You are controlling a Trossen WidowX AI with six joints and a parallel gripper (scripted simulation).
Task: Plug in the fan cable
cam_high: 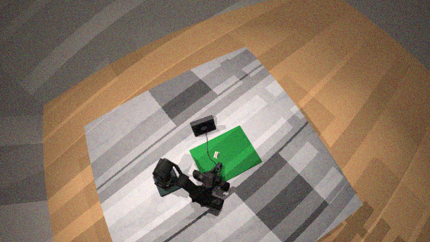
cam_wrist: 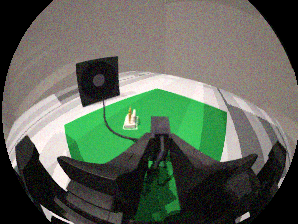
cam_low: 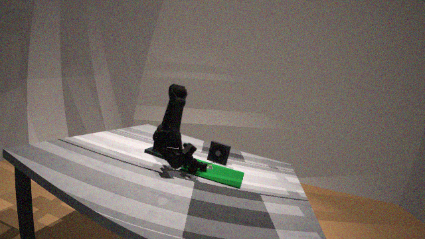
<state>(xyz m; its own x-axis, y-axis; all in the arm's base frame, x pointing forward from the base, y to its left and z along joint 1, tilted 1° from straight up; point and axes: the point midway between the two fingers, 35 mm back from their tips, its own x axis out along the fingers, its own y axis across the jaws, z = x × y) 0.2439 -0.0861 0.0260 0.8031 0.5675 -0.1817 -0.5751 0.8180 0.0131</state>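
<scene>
Right now the dark plug is 10 mm below my gripper tip. The rest, counted from my gripper tip: black fan 220 mm to the left, 50 mm ahead, 20 mm above; green board 60 mm ahead, 50 mm below, 40 mm to the left.
</scene>
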